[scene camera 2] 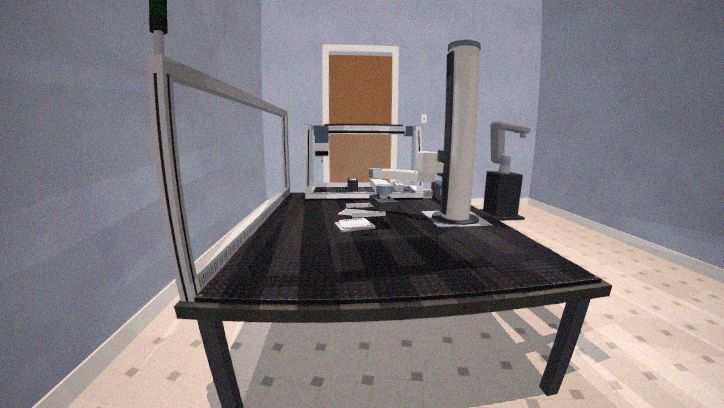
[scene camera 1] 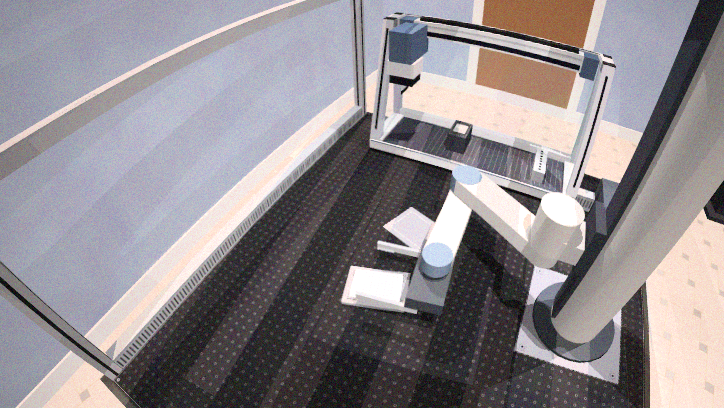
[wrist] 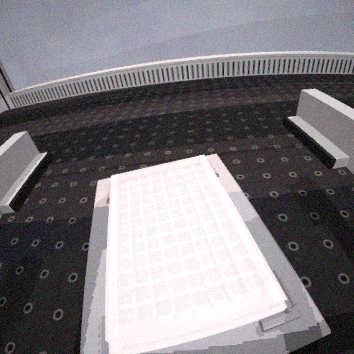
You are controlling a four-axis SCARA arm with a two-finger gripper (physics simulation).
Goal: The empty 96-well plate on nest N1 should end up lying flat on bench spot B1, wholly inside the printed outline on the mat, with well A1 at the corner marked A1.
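Frame: origin at the arm's base, x ahead, y left, z up, level; centimetres.
Where they show: gripper, between the fingertips: (scene camera 2: 349, 210) (scene camera 1: 367, 268) (wrist: 162, 122); arm's base, origin of its link: (scene camera 2: 455, 219) (scene camera 1: 572, 322).
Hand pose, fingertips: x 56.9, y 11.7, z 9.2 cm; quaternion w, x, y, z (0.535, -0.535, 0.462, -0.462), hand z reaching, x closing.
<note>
Things, the pixels of their top centre, and the offset from my fingertips. "*": a spot on its surface instead.
- white 96-well plate, centre of its top: (wrist: 171, 219) (scene camera 1: 376, 284) (scene camera 2: 354, 221) dx -2.5, dy +0.0, dz -5.3 cm
- nest N1, centre of its top: (wrist: 173, 227) (scene camera 1: 376, 286) (scene camera 2: 354, 222) dx -2.5, dy +0.0, dz -6.2 cm
- spot B1, a spot on its surface: (scene camera 1: 408, 226) * dx -1.1, dy -24.8, dz -7.8 cm
- clear panel with a slatted base rail, a spot on its surface: (wrist: 165, 72) * dx +43.5, dy +6.3, dz -5.7 cm
The white 96-well plate (scene camera 1: 377, 283) (scene camera 2: 356, 221) (wrist: 180, 240) lies flat on nest N1 (scene camera 1: 346, 297) (wrist: 95, 260). Its grid of wells shows in the wrist view, a little turned relative to the fingers. My gripper (scene camera 1: 368, 270) (scene camera 2: 346, 209) (wrist: 162, 122) is wide open with nothing between its fingers. It is above the bench beside the plate, and one finger crosses in front of the plate in scene camera 1. The pale mat of spot B1 (scene camera 1: 408, 226) lies behind the nest, partly hidden by the arm and a finger. The A1 marks cannot be read.
A gantry frame (scene camera 1: 411, 156) stands at the back with a small dark box (scene camera 1: 460, 130) on its deck. The arm's column (scene camera 1: 602, 283) (scene camera 2: 463, 136) stands on the right. A clear panel with a slatted base rail (scene camera 1: 238, 223) (wrist: 165, 72) runs along the left.
</note>
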